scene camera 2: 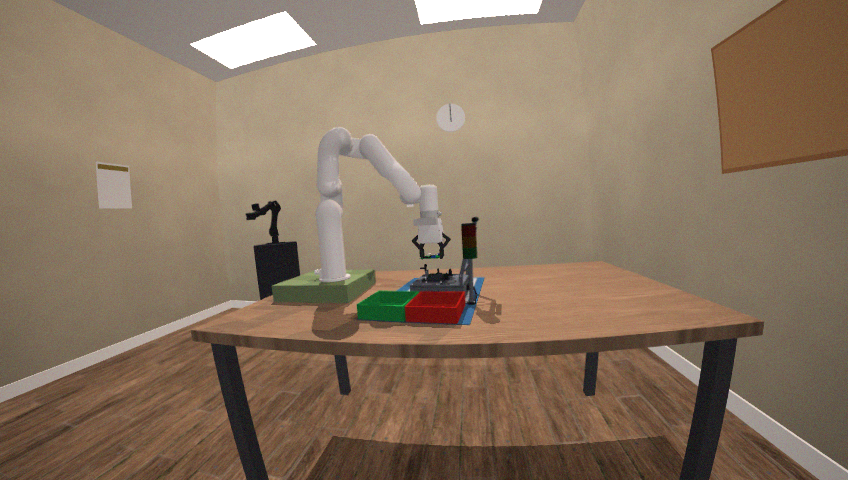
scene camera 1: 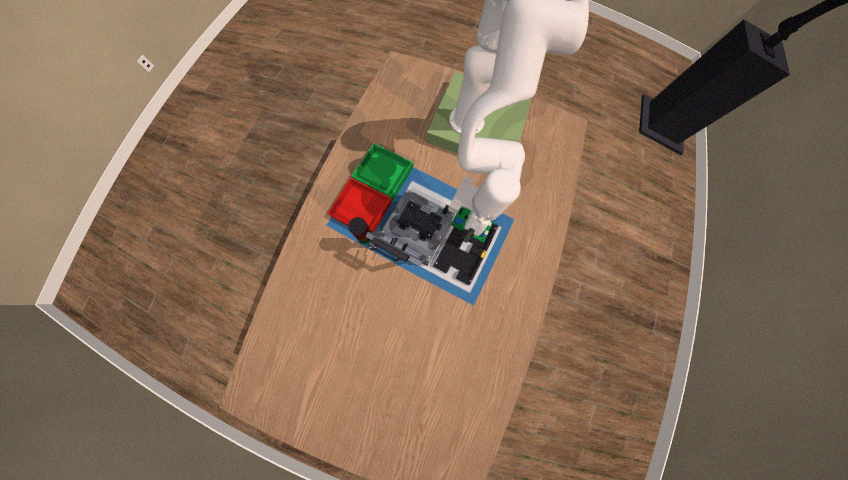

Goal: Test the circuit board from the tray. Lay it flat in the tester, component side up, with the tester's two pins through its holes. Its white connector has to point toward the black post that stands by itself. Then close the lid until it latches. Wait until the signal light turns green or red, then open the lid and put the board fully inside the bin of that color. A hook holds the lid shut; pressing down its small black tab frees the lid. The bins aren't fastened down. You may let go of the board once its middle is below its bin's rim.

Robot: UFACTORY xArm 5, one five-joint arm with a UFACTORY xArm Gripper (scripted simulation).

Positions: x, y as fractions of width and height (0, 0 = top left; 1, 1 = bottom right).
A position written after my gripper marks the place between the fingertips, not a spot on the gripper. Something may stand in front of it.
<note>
In view: my gripper (scene camera 2: 0.51, 0.54), a red bin (scene camera 1: 0.42, 0.42) and a green bin (scene camera 1: 0.45, 0.36).
The red bin shows as well in scene camera 2 (scene camera 2: 0.52, 0.64). The green bin also shows in scene camera 2 (scene camera 2: 0.45, 0.64).
</note>
